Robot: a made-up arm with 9 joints.
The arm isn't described. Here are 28 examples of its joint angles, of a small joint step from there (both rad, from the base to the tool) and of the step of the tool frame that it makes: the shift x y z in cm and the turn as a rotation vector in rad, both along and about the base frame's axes.
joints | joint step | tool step
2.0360 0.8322 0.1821 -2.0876 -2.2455 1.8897 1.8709 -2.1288 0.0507 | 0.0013 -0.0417 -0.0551 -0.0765 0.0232 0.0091 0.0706 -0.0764 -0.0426 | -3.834 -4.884 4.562 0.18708 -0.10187 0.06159
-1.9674 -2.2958 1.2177 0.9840 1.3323 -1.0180 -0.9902 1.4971 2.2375 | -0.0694 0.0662 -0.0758 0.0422 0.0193 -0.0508 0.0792 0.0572 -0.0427 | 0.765 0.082 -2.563 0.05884 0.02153 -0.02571
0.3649 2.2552 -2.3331 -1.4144 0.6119 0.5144 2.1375 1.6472 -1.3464 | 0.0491 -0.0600 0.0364 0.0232 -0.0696 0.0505 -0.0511 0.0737 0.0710 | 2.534 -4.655 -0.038 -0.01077 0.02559 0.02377
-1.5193 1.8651 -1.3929 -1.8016 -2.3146 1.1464 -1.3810 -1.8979 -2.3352 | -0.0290 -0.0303 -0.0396 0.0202 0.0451 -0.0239 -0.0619 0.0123 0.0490 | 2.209 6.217 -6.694 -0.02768 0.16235 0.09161
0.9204 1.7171 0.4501 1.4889 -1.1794 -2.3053 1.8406 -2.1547 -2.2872 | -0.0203 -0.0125 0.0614 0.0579 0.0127 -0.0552 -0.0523 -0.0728 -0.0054 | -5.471 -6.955 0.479 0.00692 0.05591 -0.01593
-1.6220 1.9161 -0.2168 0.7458 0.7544 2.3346 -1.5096 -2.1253 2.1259 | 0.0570 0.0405 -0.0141 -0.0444 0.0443 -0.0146 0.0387 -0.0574 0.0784 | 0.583 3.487 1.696 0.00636 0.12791 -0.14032
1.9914 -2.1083 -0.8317 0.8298 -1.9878 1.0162 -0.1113 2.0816 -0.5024 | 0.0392 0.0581 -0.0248 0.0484 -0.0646 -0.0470 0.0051 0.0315 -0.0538 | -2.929 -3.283 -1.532 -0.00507 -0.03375 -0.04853
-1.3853 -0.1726 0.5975 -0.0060 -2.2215 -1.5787 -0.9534 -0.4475 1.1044 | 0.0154 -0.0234 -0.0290 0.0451 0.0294 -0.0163 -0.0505 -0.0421 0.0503 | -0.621 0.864 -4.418 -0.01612 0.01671 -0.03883
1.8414 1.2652 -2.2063 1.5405 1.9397 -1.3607 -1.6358 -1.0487 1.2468 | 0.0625 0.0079 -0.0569 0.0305 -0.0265 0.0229 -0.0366 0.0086 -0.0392 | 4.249 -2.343 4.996 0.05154 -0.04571 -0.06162
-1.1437 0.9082 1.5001 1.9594 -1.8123 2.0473 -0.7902 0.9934 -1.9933 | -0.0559 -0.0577 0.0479 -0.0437 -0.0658 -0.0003 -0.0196 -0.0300 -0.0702 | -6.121 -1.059 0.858 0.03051 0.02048 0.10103
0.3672 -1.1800 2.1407 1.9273 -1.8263 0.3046 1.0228 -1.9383 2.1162 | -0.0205 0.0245 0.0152 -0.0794 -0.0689 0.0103 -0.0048 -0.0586 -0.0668 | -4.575 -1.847 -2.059 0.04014 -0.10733 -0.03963
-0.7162 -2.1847 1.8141 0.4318 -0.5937 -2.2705 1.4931 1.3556 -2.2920 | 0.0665 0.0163 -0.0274 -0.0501 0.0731 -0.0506 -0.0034 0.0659 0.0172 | 3.904 -0.734 0.535 0.06179 -0.03009 -0.10575
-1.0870 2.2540 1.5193 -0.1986 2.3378 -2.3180 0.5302 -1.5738 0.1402 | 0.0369 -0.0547 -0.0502 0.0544 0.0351 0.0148 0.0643 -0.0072 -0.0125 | 7.487 6.145 2.340 -0.10788 0.10145 -0.00372
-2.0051 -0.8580 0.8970 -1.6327 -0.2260 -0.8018 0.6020 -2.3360 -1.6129 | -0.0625 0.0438 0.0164 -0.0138 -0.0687 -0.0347 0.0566 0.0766 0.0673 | -1.272 -0.142 -4.723 0.02284 -0.06679 0.00514
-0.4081 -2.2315 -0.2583 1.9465 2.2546 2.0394 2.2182 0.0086 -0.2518 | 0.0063 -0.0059 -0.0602 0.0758 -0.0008 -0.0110 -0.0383 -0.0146 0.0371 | -2.845 4.856 1.671 0.05241 0.03066 -0.02684
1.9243 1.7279 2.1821 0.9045 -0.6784 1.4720 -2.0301 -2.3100 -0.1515 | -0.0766 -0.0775 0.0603 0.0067 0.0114 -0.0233 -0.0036 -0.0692 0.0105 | 0.468 2.174 1.923 0.00084 0.02895 0.18869
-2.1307 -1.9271 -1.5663 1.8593 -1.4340 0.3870 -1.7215 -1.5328 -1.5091 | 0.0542 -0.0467 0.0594 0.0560 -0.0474 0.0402 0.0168 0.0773 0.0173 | -0.026 -1.891 -2.015 0.06230 -0.11780 0.02574
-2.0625 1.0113 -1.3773 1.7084 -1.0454 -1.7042 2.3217 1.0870 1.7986 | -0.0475 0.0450 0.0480 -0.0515 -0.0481 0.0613 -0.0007 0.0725 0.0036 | -3.032 -3.834 0.294 -0.00852 0.11155 -0.02043
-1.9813 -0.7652 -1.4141 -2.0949 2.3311 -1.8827 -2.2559 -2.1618 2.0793 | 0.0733 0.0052 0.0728 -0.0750 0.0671 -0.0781 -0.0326 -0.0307 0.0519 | -8.141 21.033 3.021 -0.03603 -0.02412 -0.21561
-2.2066 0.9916 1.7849 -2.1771 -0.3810 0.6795 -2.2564 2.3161 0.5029 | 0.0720 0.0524 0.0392 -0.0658 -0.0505 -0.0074 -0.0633 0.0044 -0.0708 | -2.573 -3.148 -2.795 0.01880 -0.02892 -0.15861
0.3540 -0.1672 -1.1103 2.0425 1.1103 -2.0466 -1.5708 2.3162 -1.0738 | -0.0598 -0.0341 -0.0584 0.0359 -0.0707 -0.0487 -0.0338 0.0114 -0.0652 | 10.492 5.169 5.745 -0.06763 0.13450 0.15979
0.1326 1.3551 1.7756 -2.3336 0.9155 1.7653 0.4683 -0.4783 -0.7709 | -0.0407 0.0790 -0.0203 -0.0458 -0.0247 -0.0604 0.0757 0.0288 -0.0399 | -1.038 -0.748 2.225 0.09177 0.08128 0.02135
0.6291 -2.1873 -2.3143 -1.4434 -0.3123 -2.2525 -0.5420 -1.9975 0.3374 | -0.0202 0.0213 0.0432 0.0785 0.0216 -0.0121 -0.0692 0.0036 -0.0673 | 0.547 -6.908 5.863 -0.05780 0.03456 0.06439
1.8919 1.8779 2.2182 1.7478 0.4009 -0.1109 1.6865 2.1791 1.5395 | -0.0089 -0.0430 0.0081 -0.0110 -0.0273 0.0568 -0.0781 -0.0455 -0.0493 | 0.372 -4.346 -0.241 0.01501 -0.01155 -0.08296
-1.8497 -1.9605 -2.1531 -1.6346 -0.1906 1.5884 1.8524 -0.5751 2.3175 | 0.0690 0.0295 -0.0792 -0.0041 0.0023 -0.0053 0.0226 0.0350 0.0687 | -7.506 2.737 -4.594 0.00696 -0.00080 -0.11078
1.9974 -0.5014 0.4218 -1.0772 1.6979 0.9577 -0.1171 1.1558 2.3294 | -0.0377 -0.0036 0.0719 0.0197 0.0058 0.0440 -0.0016 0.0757 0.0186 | -7.087 3.140 -6.725 -0.11529 -0.09479 -0.02337
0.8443 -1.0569 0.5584 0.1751 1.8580 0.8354 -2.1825 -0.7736 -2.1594 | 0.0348 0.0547 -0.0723 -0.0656 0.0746 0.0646 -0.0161 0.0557 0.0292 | -0.806 -4.970 5.864 -0.14534 -0.02481 -0.00897
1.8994 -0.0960 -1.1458 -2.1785 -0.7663 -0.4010 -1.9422 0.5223 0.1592 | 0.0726 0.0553 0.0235 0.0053 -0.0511 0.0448 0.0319 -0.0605 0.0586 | -9.482 -4.950 2.153 0.07692 -0.00828 -0.20812
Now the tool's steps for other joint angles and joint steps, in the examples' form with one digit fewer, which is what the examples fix.
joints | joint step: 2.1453 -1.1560 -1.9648 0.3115 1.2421 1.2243 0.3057 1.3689 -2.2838 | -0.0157 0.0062 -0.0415 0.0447 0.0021 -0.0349 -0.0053 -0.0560 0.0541
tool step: -2.36 -3.34 4.60 0.0051 0.0105 -0.0456
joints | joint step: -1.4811 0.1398 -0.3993 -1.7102 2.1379 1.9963 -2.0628 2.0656 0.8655 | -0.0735 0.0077 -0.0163 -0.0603 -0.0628 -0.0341 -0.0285 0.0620 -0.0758
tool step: -2.70 0.61 -4.17 -0.1107 0.0240 0.0714
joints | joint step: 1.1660 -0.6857 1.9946 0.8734 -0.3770 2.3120 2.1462 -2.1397 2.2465 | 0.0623 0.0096 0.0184 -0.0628 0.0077 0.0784 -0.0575 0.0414 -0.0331
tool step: -1.08 1.31 0.63 0.0134 -0.0379 0.0424
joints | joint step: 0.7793 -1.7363 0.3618 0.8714 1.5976 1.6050 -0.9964 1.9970 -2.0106 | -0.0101 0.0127 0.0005 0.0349 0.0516 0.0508 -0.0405 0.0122 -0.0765
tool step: 6.92 0.76 0.68 -0.0006 -0.1151 -0.1670
